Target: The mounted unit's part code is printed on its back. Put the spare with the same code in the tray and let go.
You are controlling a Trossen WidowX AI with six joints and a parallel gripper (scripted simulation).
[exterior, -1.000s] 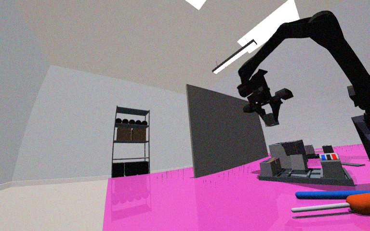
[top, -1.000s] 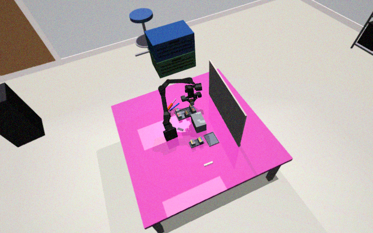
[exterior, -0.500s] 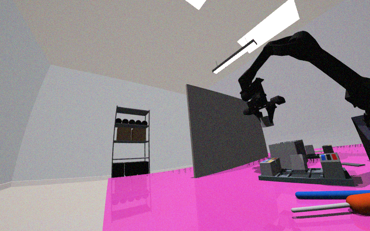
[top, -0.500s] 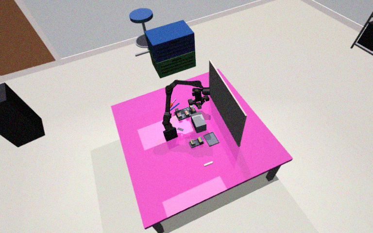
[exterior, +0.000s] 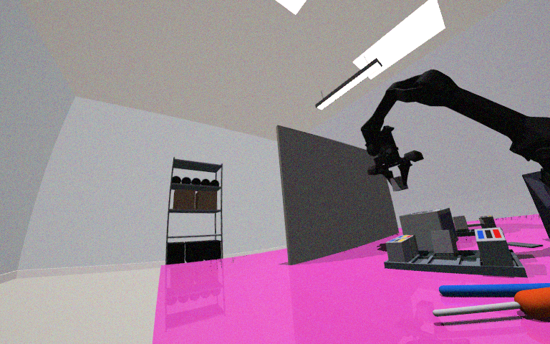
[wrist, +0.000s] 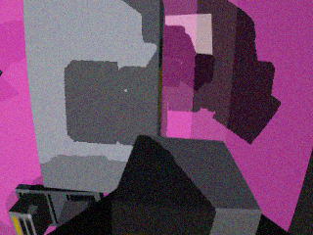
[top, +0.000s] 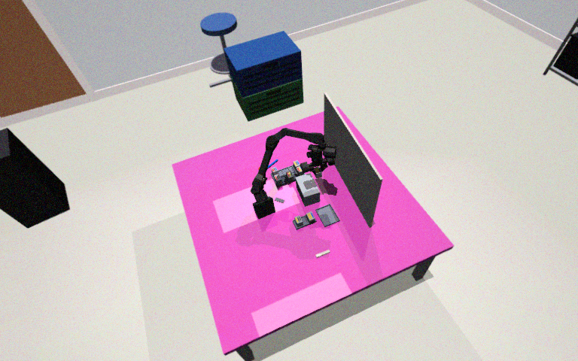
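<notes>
The flat grey tray lies 190 mm below my gripper tip, 170 mm to the right of it and 50 mm behind it. Also, from my gripper tip: rack 180 mm below, 180 mm behind, 130 mm to the right; then grey mounted unit 140 mm below, 60 mm behind, 40 mm to the left; then tall mirror panel 190 mm ahead, 30 mm to the right, 30 mm above.
</notes>
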